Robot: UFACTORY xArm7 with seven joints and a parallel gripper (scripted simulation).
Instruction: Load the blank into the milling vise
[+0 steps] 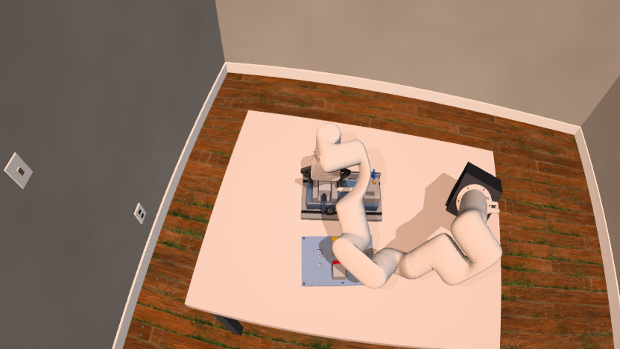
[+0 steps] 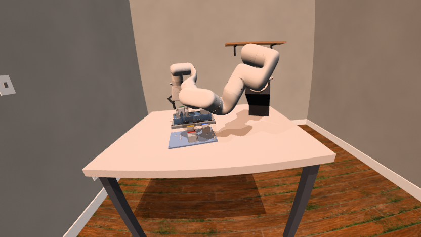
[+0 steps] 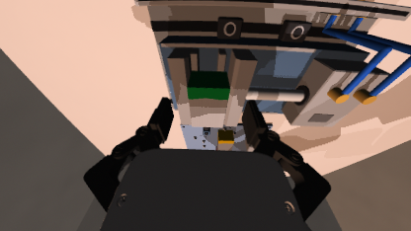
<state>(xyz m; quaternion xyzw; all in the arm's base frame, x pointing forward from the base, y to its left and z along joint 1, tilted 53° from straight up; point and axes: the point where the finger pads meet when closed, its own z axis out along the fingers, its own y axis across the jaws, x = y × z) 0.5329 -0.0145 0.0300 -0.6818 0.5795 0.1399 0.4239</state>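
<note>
The green-ended blank lies 2 cm below my hand. The rest, counted from my hand: blue-ended blank 20 cm behind, 15 cm to the left, 9 cm below; rod 8 cm behind, 4 cm below, 3 cm to the right; yellow-ended blank 18 cm to the left, 11 cm behind, 9 cm below.
</note>
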